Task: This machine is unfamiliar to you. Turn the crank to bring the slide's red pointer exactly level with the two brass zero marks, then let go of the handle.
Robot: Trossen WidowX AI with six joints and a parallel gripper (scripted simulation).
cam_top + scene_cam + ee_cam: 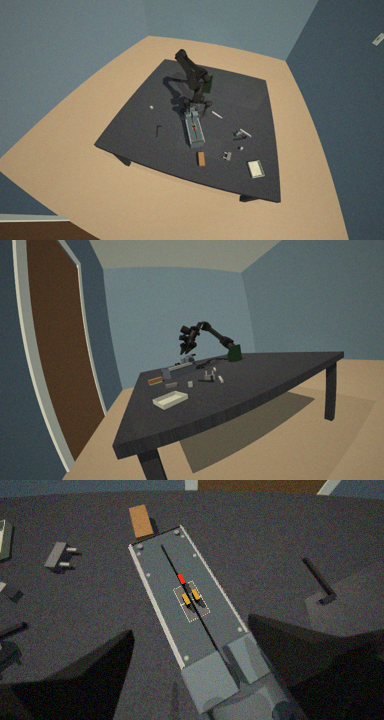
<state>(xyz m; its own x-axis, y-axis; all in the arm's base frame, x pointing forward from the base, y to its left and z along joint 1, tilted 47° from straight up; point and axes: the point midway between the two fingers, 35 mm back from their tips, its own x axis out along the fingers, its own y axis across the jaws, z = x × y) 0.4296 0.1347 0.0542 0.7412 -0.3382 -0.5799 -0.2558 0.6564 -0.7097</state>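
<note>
Now: gripper tip 90 mm past the crank, 90 mm to the left of it and 40 mm above it. From my gripper tip the other things lie so: orange crank handle: 100 mm behind, 100 mm to the right, 20 mm below; then red pointer: 70 mm ahead, 20 mm to the left, 60 mm below; then orange block: 220 mm ahead, 140 mm to the left, 130 mm below.
</note>
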